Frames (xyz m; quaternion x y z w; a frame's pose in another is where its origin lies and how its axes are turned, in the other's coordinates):
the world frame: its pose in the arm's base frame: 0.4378 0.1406 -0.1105 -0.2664 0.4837 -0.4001 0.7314
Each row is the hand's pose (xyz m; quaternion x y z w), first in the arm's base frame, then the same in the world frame.
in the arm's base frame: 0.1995 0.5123 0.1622 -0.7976 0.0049 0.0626 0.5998
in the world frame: -0.4987 -0.0900 -0.1121 -0.4559 -0.6224 -0.0987 0.6286
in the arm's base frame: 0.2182 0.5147 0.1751 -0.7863 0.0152 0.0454 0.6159
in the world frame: -0.5031 -0.0926 -0.0898 -0.4391 -0.6135 -0.0967 0.6492
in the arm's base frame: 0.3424 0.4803 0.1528 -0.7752 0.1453 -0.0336 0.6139
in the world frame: -0.4368 -0.0531 0.0158 -0.4453 -0.4919 -0.1152 0.7392
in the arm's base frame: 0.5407 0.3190 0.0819 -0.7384 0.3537 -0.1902 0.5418
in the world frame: -0.2237 -0.0198 0.1703 -0.4452 -0.2481 -0.1853 0.8402
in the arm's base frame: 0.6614 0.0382 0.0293 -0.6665 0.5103 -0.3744 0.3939
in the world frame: 0.0646 -0.0904 0.2602 -0.4056 0.0158 -0.3027 0.8623
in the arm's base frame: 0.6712 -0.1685 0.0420 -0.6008 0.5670 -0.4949 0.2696
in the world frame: 0.2346 -0.2083 0.2736 -0.3551 0.1758 -0.3937 0.8295
